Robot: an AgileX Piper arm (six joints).
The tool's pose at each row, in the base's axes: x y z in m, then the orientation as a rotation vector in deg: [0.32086 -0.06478 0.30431 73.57 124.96 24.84]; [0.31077 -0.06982 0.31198 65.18 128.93 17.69]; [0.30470 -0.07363 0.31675 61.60 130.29 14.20]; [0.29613 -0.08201 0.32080 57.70 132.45 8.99]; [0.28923 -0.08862 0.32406 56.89 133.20 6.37]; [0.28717 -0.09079 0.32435 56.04 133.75 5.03]
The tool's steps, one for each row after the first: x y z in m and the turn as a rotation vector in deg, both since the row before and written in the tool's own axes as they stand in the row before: [-0.00291 -0.00531 -0.01222 2.46 -1.77 -8.31]; [-0.00215 -0.00414 -0.00723 1.29 -1.01 -3.57]; [-0.00391 -0.00931 -0.00762 2.61 -0.87 -4.38]; [-0.00255 -0.00789 -0.00576 1.64 -0.38 -1.33]; [-0.00051 -0.00277 -0.00106 0.75 -0.14 -1.02]
